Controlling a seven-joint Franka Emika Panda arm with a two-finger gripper.
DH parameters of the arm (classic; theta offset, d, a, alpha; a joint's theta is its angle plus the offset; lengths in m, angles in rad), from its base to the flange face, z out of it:
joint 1: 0 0.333 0 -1.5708
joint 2: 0 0 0 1.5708
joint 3: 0 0.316 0.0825 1.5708
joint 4: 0 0 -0.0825 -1.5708
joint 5: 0 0.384 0 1.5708
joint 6: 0 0 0.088 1.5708
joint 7: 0 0.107 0 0
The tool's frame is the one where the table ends.
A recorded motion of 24 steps. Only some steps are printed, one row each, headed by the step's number.
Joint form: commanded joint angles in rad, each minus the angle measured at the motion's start. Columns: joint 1, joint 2, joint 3, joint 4, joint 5, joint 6, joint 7.
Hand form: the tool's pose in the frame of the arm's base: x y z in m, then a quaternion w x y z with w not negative. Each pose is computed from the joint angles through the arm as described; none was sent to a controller.
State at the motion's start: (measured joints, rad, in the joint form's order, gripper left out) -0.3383 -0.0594 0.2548 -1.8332 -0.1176 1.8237 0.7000
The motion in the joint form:
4: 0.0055 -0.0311 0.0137 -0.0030 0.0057 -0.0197 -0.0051
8: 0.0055 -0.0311 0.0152 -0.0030 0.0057 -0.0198 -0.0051
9: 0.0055 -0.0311 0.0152 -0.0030 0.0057 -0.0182 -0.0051
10: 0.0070 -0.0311 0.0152 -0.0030 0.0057 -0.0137 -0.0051
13: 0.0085 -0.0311 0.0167 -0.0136 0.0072 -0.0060 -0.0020
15: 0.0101 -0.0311 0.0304 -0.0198 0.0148 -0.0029 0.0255
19: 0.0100 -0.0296 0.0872 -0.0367 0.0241 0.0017 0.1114
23: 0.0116 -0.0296 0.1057 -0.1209 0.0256 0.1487 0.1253
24: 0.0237 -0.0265 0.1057 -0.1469 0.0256 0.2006 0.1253
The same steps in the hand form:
4: 0.5396 -0.0391 0.5668 0.05495 0.93050 -0.35913 0.04666
8: 0.5397 -0.0382 0.5668 0.05500 0.93076 -0.35844 0.04665
9: 0.5399 -0.0382 0.5669 0.05475 0.93076 -0.35838 0.04741
10: 0.5404 -0.0374 0.5674 0.05399 0.93103 -0.35752 0.04958
13: 0.5403 -0.0356 0.5629 0.05356 0.93121 -0.35730 0.04810
15: 0.5406 -0.0265 0.5599 0.05011 0.92903 -0.36363 0.04657
19: 0.5407 0.0056 0.5504 0.04747 0.92370 -0.37784 0.04202
23: 0.5453 0.0178 0.5229 0.03250 0.92596 -0.36958 0.07036
24: 0.5471 0.0246 0.5137 0.02613 0.92835 -0.36196 0.08042

